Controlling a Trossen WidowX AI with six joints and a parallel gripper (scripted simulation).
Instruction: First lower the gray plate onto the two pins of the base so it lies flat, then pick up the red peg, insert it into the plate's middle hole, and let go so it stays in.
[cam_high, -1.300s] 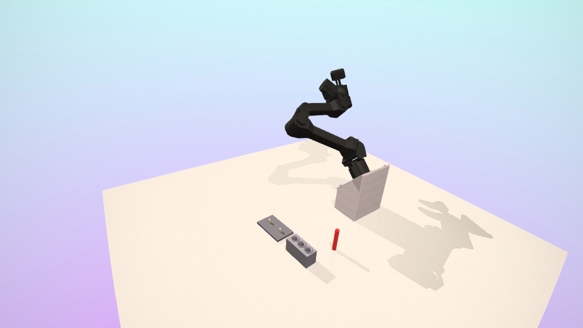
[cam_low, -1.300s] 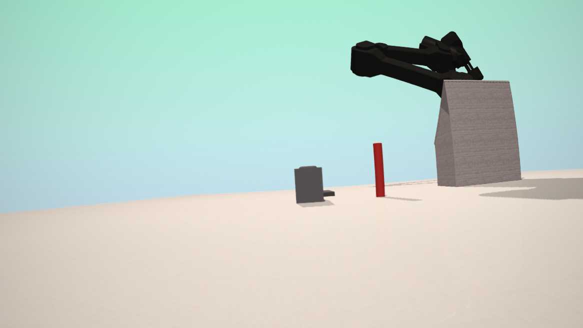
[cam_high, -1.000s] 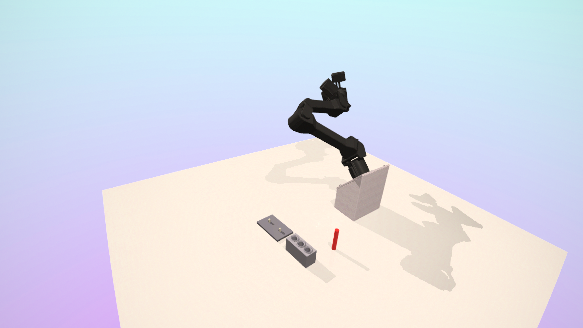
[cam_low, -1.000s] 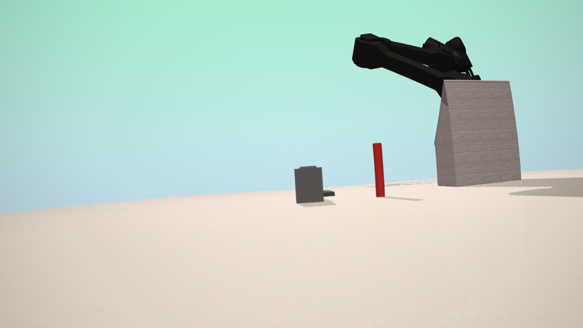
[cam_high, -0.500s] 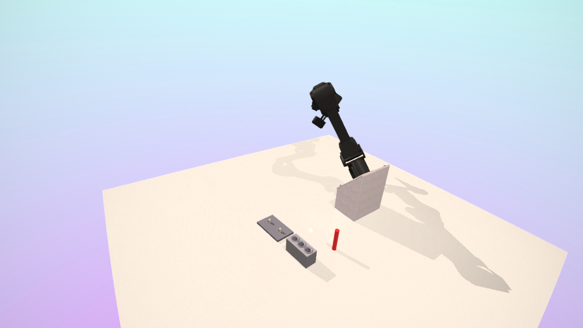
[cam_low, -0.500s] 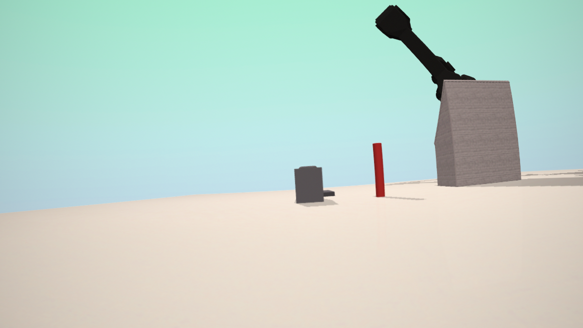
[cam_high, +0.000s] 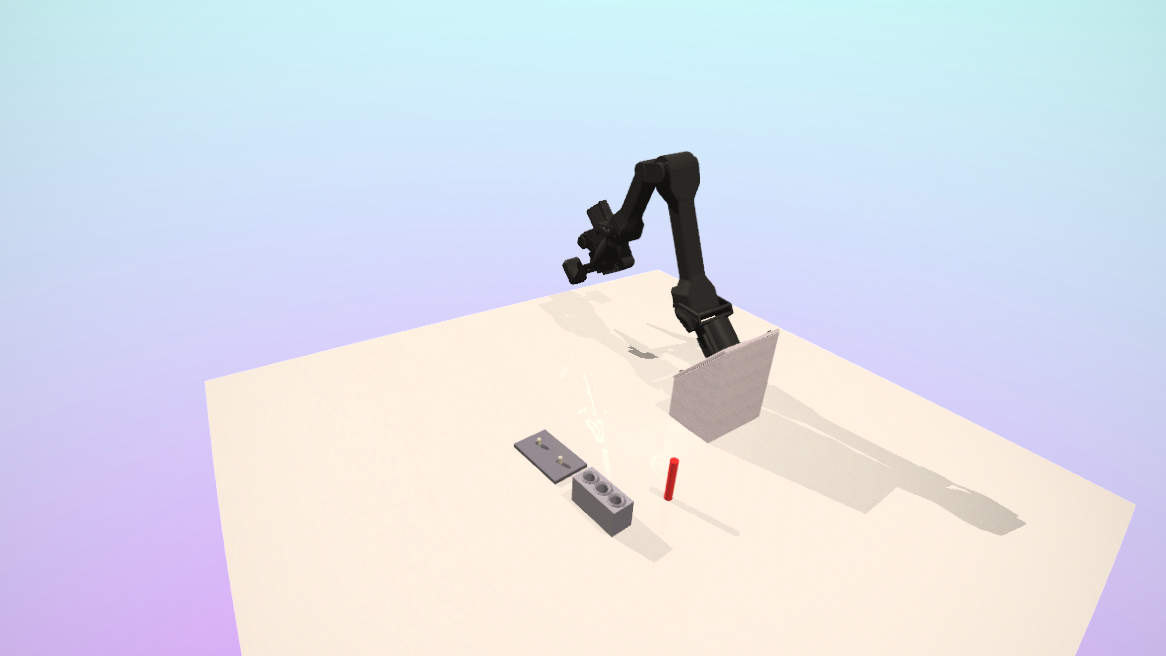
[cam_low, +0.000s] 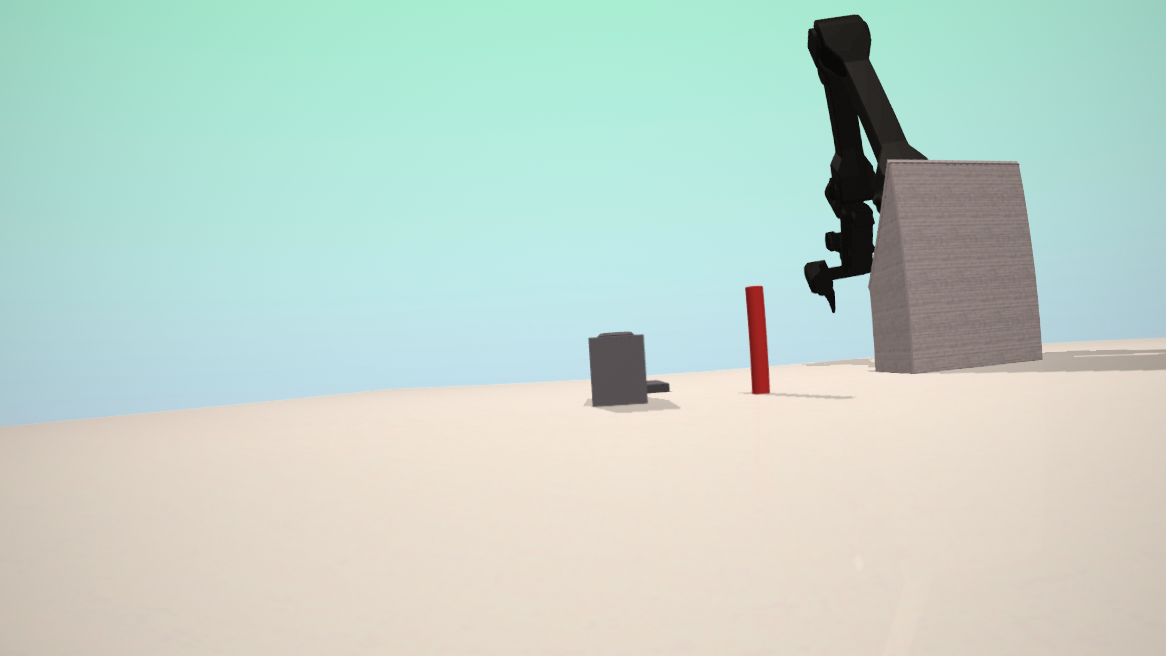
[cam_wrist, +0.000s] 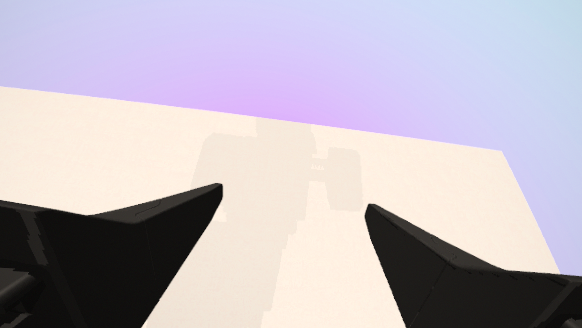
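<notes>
The gray plate lies 330 mm ahead of my gripper tip, 650 mm to the left of it and 60 mm below it. From my gripper tip the other things lie so: red peg (220 mm ahead, 670 mm to the left, 60 mm below); then gray base (350 mm ahead, 500 mm to the left, 90 mm below).
</notes>
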